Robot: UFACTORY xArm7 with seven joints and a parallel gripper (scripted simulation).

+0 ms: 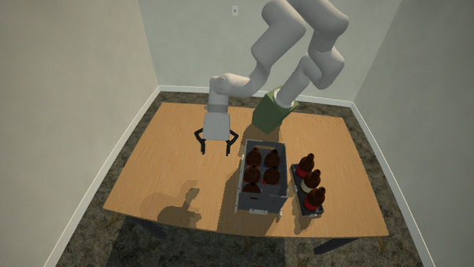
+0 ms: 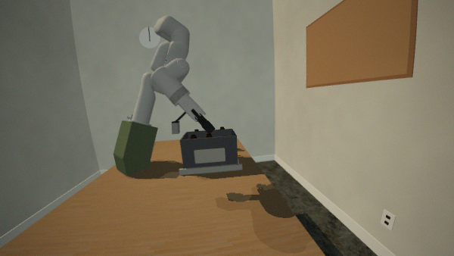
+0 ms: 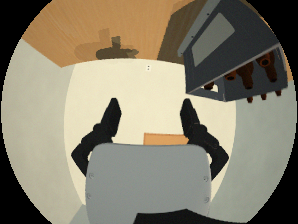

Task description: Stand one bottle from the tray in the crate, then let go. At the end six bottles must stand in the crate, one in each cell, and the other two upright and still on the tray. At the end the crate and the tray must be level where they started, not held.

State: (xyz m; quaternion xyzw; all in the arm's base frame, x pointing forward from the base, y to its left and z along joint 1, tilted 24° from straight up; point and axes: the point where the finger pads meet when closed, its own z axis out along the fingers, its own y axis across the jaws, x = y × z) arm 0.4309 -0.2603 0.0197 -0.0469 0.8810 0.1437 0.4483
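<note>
Right now the bottle is 7 cm behind my hand, 43 cm to the left of it and 16 cm below it. Also, from my hand: grey crate: 4 cm behind, 20 cm to the left, 16 cm below; narrow tray: 7 cm behind, 43 cm to the left, 23 cm below.
</note>
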